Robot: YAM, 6 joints.
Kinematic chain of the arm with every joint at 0, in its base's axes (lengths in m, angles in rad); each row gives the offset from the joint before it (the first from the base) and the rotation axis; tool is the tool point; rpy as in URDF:
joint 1: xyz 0 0 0.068 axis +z
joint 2: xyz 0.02 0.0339 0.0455 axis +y
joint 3: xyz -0.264 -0.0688 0 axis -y
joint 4: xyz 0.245 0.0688 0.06 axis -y
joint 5: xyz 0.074 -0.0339 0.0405 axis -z
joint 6: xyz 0.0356 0 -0.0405 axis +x
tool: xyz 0 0 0 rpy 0 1.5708 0
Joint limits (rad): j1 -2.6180..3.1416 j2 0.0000..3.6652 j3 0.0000..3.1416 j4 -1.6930..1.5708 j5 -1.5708..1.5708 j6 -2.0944..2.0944
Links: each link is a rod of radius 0.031 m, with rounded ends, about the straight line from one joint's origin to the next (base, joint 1, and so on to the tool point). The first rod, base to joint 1, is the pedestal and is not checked.
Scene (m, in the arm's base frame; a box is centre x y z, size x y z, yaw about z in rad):
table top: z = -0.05
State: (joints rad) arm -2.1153 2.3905 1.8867 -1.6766 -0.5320 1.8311
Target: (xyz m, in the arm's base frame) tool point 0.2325 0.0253 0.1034
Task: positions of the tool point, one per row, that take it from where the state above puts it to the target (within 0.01 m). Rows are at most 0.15 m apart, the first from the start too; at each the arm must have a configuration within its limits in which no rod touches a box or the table.
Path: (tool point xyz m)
1: -0.0864 -0.3698 0.1339
2: 0.0146 -0.3612 0.1265
3: 0.1047 -0.3258 0.1200
4: 0.1770 -0.2689 0.1145
5: 0.2269 -0.1976 0.1101
6: 0.2522 -0.1197 0.1067
7: 0.2531 -0.0430 0.1045
8: 0.2325 0.0253 0.1034

